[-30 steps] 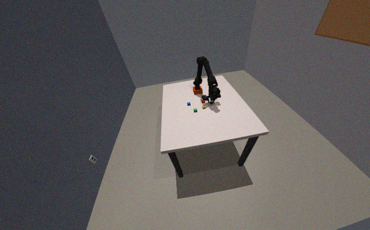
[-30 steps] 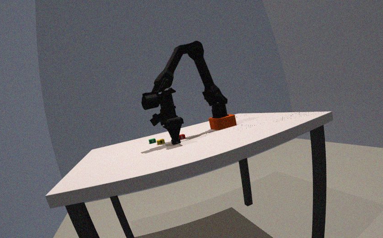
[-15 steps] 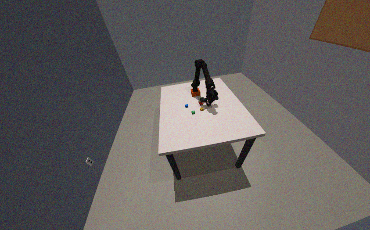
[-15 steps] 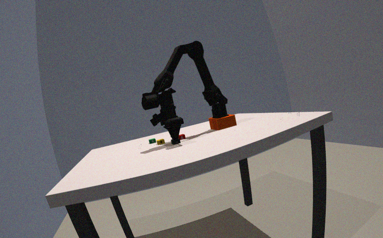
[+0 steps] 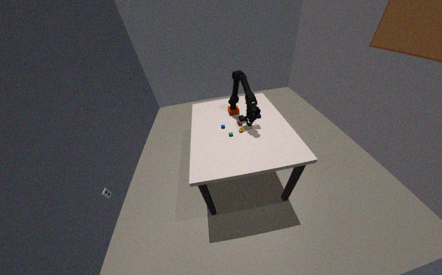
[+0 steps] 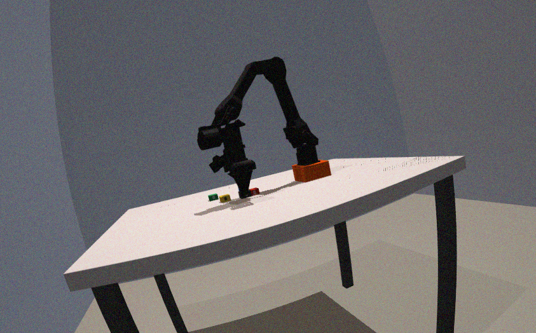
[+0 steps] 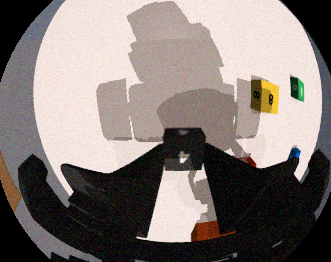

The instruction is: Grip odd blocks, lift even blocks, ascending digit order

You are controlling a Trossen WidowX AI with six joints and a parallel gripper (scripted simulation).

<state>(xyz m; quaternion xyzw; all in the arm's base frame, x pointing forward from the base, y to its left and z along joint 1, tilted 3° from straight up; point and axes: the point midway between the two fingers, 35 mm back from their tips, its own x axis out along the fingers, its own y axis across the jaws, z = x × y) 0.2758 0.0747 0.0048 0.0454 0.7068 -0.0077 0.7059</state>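
Now: gripper tip 50 mm past the red block, 70 mm to the left of it and 10 mm above it. Also, from my gripper tip: yellow block (40 mm ahead, 100 mm to the right, 10 mm below); black block (right at my gripper tip); green block (60 mm ahead, 190 mm to the right, 10 mm below).
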